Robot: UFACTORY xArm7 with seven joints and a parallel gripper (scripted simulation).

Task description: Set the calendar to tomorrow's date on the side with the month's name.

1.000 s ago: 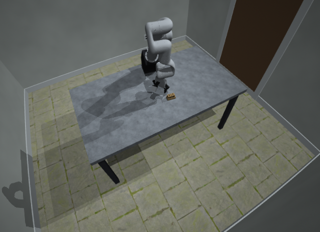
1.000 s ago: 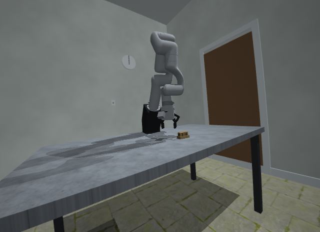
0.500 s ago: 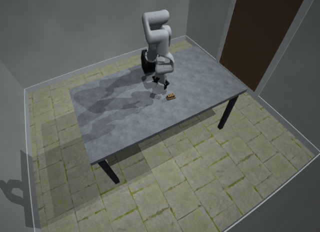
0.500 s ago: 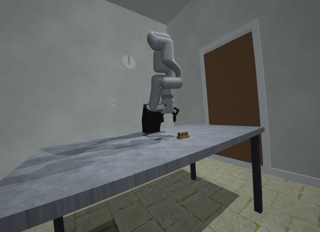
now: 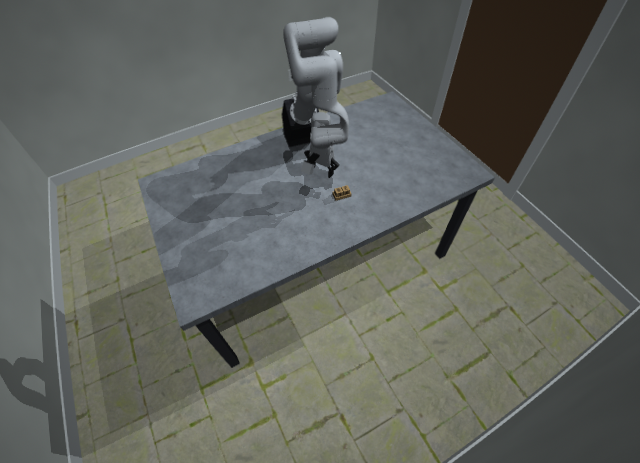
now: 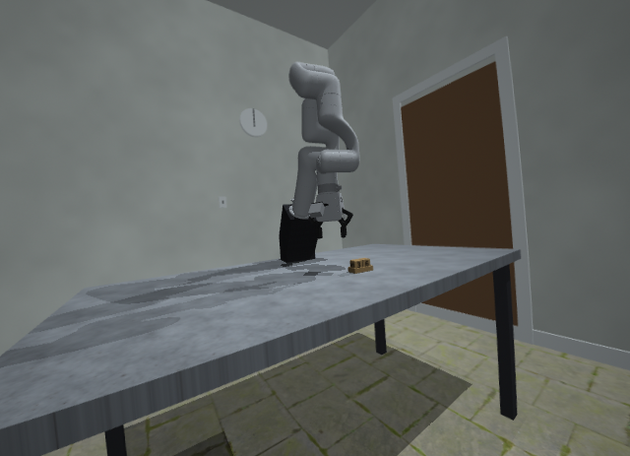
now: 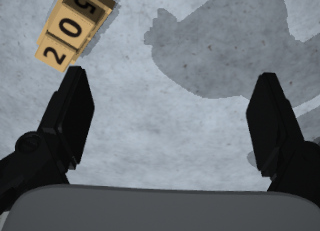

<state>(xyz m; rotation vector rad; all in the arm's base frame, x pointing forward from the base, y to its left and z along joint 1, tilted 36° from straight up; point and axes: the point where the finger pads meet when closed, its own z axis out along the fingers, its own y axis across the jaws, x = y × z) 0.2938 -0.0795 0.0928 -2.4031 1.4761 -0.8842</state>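
Now: the wooden calendar tray 12 cm below my hand, 7 cm ahead of it and 6 cm to the left of it.
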